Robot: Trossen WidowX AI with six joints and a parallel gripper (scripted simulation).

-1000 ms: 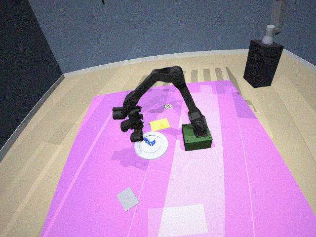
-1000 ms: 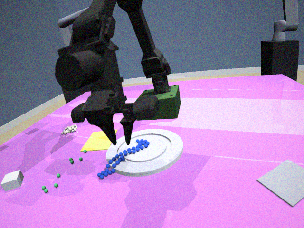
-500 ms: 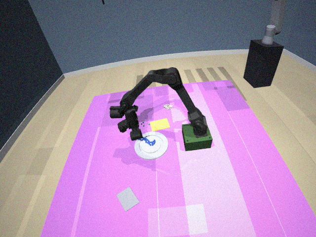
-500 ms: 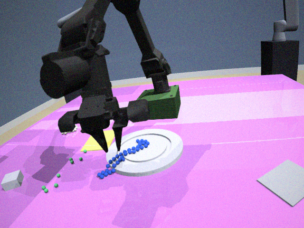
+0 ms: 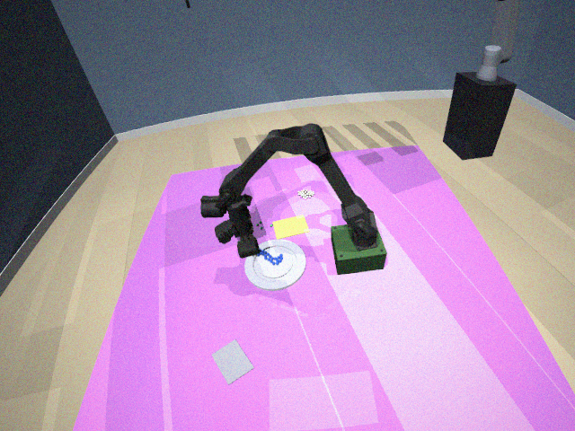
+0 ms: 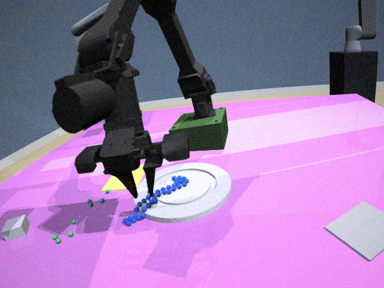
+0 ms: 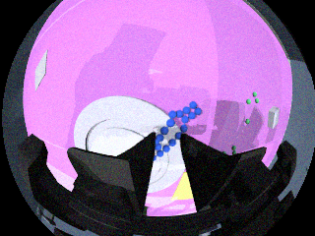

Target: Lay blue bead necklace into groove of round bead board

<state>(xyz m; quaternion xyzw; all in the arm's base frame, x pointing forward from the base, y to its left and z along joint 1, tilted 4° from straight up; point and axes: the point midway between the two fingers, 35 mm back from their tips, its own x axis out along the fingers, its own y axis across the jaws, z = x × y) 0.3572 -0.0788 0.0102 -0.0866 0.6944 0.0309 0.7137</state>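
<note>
Now: gripper tip 70 mm past the round white bead board, 50 mm to the right of it and 30 mm above it. The rest, counted from my gripper tip: yellow sheet (140 mm behind, 110 mm to the right, 40 mm below); then grey tile (350 mm to the left, 70 mm ahead, 40 mm below); then cube (280 mm to the right, 70 mm ahead, 30 mm below).
</note>
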